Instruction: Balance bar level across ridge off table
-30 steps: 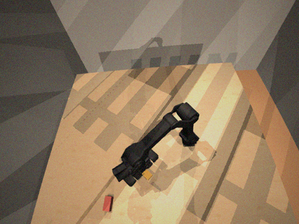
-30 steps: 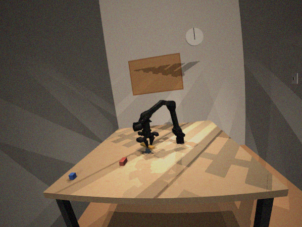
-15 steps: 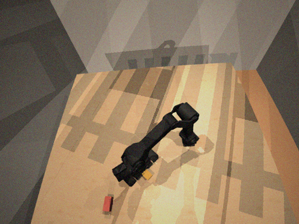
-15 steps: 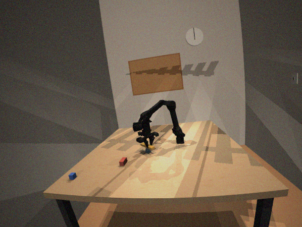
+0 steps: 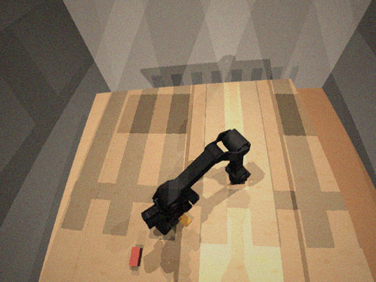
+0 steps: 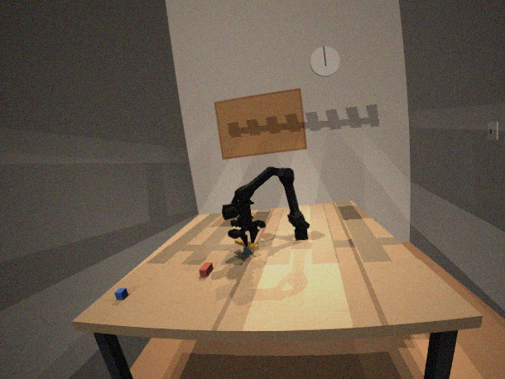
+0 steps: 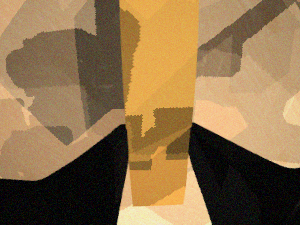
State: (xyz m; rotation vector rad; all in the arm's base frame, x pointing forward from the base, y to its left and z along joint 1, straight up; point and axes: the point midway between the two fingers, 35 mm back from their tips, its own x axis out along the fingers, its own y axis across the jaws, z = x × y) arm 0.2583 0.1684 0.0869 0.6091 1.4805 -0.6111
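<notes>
My gripper tip is now 2 cm short of the yellow bar and 2 cm to the left of it. The rest, counted from my gripper tip: red block 18 cm ahead, 15 cm to the left, 4 cm below; then small blue cube 48 cm ahead, 33 cm to the left, 4 cm below.
</notes>
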